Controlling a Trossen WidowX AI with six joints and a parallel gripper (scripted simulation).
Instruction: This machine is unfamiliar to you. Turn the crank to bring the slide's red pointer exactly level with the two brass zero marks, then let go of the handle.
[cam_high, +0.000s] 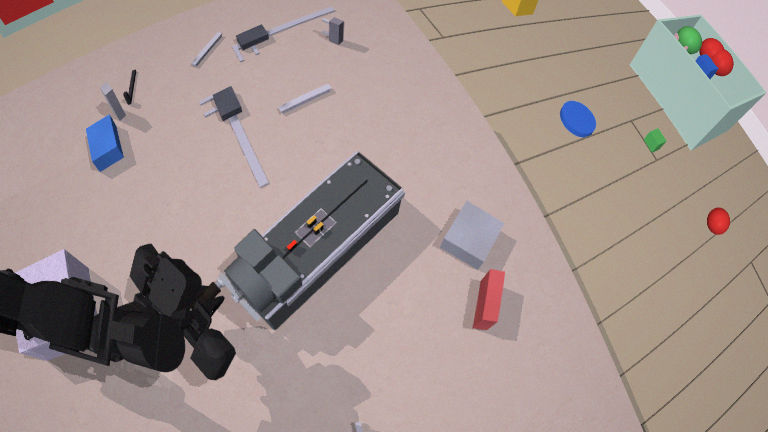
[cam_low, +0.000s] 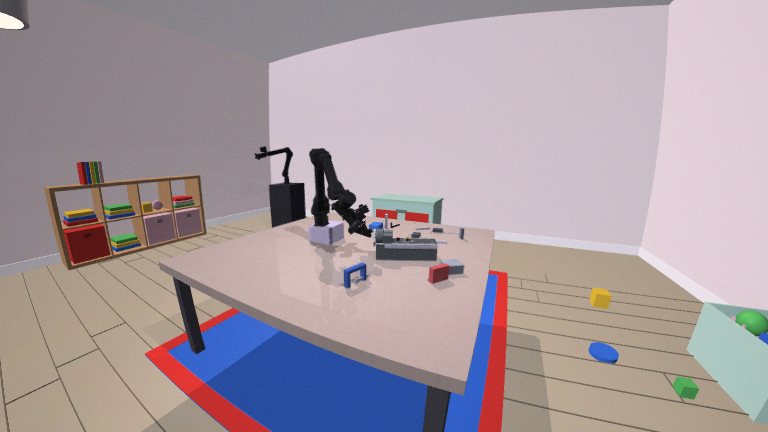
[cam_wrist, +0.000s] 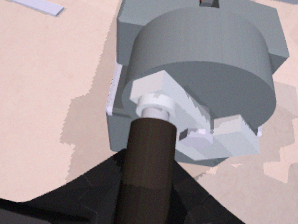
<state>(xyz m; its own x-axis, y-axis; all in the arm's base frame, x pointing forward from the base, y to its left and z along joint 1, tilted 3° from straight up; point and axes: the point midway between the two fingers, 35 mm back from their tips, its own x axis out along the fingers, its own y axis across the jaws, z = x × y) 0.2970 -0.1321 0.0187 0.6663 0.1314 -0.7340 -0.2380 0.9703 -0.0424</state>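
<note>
My gripper tip is 30 mm below the dark brown crank handle and 20 mm past it. Also, from my gripper tip: red pointer 120 mm ahead, 10 mm to the left; then red block 320 mm ahead, 190 mm to the right, 60 mm below; then grey block 360 mm ahead, 90 mm to the right, 70 mm below.
</note>
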